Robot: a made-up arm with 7 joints. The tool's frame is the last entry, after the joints. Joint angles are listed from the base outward. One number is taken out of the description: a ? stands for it. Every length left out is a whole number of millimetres.
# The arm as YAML. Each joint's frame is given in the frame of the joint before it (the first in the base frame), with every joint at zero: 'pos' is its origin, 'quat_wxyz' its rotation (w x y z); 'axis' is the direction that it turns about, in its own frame. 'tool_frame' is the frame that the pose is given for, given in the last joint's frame.
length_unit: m
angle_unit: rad
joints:
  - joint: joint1
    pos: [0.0, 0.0, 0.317]
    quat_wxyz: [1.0, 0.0, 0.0, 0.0]
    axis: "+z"
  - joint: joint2
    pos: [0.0, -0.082, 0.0]
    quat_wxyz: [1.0, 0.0, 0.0, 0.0]
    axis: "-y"
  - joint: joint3
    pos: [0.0, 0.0, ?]
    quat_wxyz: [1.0, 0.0, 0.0, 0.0]
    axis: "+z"
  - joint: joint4
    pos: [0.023, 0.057, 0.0]
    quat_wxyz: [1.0, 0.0, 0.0, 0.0]
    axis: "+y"
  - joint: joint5
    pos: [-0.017, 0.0, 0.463]
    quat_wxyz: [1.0, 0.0, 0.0, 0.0]
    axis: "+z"
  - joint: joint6
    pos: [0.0, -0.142, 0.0]
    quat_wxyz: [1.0, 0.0, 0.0, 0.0]
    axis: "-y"
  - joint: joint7
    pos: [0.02, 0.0, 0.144]
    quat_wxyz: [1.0, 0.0, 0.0, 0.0]
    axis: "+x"
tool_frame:
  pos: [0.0, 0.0, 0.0]
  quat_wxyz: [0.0, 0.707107, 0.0, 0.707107]
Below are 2 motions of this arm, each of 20 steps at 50 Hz.
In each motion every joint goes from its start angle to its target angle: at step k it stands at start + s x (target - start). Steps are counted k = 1, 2, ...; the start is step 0. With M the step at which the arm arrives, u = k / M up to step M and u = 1 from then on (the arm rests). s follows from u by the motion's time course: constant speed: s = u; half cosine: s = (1 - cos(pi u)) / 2; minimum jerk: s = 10 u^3 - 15 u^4 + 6 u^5.
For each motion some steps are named. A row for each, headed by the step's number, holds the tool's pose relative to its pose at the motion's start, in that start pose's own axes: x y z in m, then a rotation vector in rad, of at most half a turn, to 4 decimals.
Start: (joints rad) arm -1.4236 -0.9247 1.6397 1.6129 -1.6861 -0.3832 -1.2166
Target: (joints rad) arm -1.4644 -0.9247 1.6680 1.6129 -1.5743 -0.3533 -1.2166
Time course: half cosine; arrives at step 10
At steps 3, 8, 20:
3: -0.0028 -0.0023 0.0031 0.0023 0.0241 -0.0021
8: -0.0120 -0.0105 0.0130 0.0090 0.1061 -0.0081
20: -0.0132 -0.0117 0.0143 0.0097 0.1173 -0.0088

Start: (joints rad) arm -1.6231 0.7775 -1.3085 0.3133 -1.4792 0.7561 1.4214
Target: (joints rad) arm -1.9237 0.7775 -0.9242 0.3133 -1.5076 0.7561 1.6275
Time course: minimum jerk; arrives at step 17
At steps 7, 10, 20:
7: 0.0788 0.0092 -0.0374 0.0431 0.0212 0.1421
10: 0.1503 0.0190 -0.0808 0.0927 0.0391 0.2740
20: 0.2198 0.0300 -0.1336 0.1526 0.0540 0.4062

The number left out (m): 0.515
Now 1 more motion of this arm.
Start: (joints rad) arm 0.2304 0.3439 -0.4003 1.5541 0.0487 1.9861 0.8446
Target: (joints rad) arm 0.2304 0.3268 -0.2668 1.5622 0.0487 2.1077 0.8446
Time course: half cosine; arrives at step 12
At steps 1, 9, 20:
1: -0.0010 -0.0005 0.0000 0.0026 -0.0005 0.0008
9: -0.0502 -0.0230 -0.0037 0.1259 -0.0250 0.0478
20: -0.0586 -0.0268 -0.0049 0.1471 -0.0290 0.0571

